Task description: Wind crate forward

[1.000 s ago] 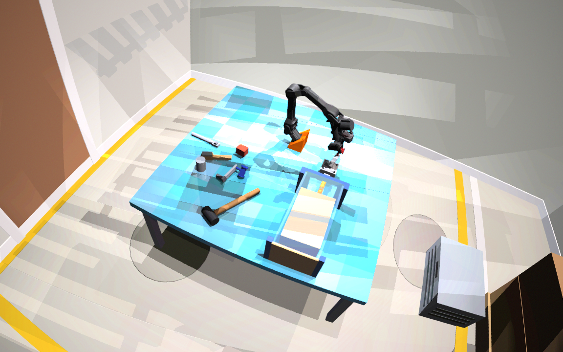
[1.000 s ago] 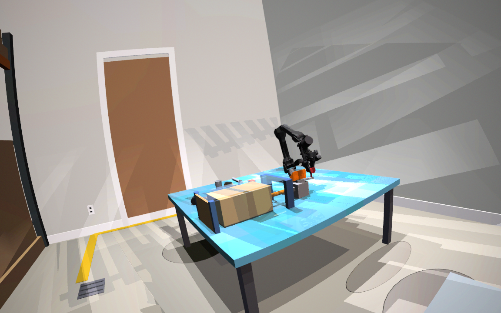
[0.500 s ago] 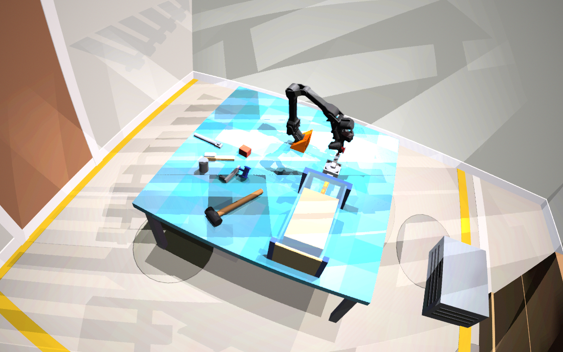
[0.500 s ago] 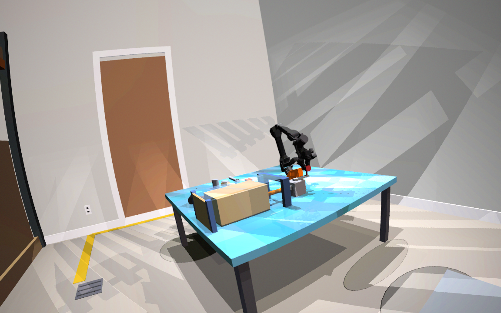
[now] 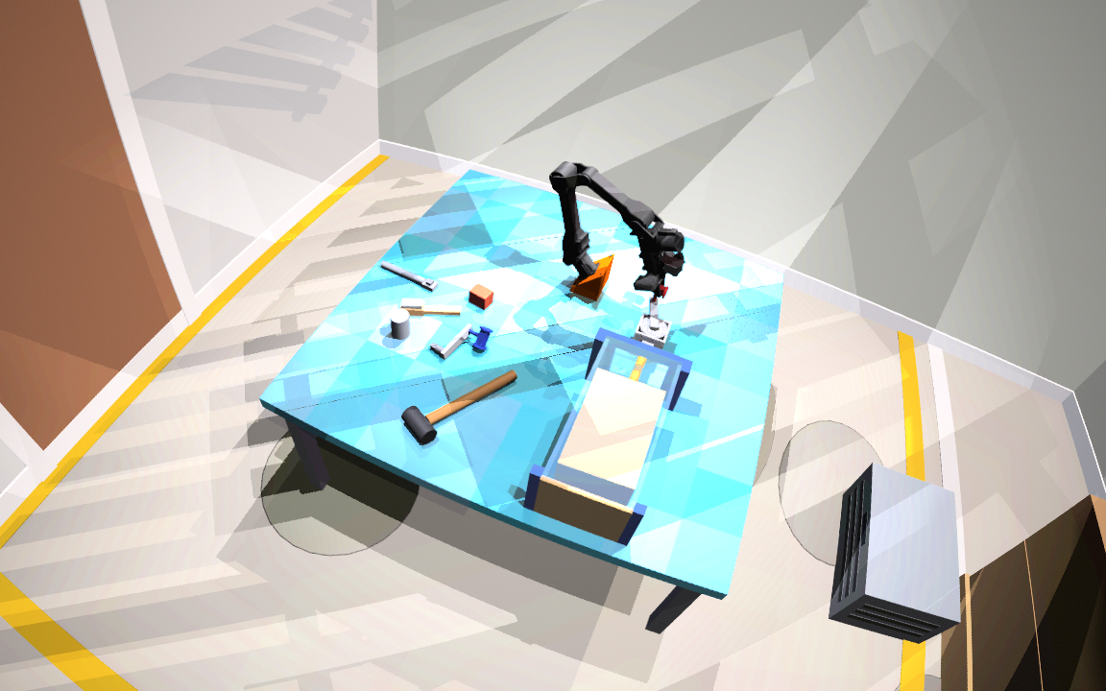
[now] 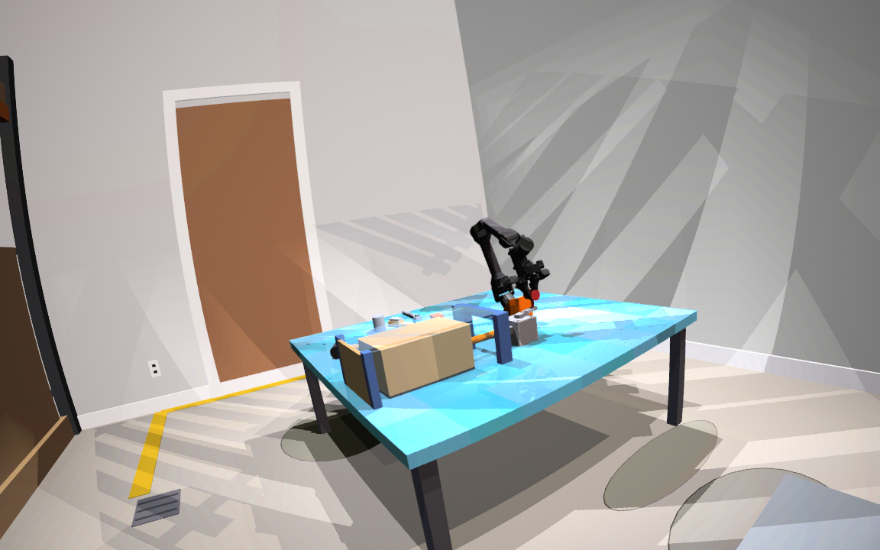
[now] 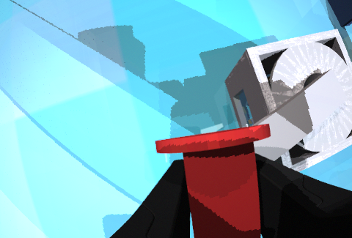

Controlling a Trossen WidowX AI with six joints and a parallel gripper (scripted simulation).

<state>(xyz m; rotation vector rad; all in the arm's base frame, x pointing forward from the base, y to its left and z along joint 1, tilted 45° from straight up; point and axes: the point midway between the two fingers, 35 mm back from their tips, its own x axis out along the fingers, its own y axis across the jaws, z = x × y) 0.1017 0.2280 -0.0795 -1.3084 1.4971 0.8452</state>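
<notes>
Right now my gripper tip is 3 cm short of the winch handle, 3 cm above it and 1 cm to the left of it. Also, from my gripper tip: clear-panelled cubby (50 cm ahead, 2 cm below, 1 cm to the right); red knob (1 cm to the right); grey winch (10 cm below, 8 cm ahead).
</notes>
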